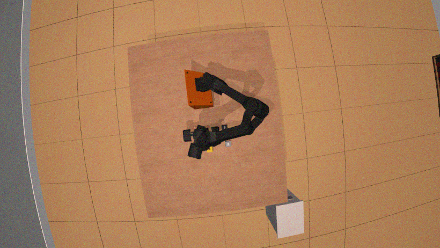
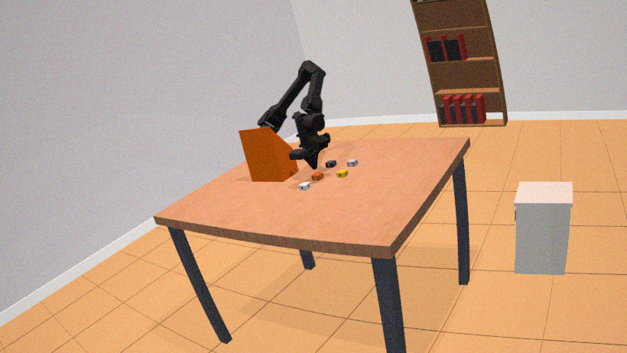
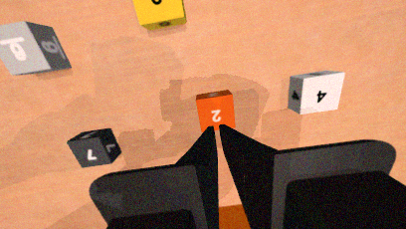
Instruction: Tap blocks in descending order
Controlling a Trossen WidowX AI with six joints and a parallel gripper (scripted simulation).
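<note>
The orange block lies 10 mm ahead of my gripper tip and 30 mm below it. Round my gripper tip: black block (10 mm behind, 130 mm to the left, 30 mm below); then yellow block (100 mm ahead, 20 mm to the left, 30 mm below); then white block (90 mm to the right, 30 mm below).
</note>
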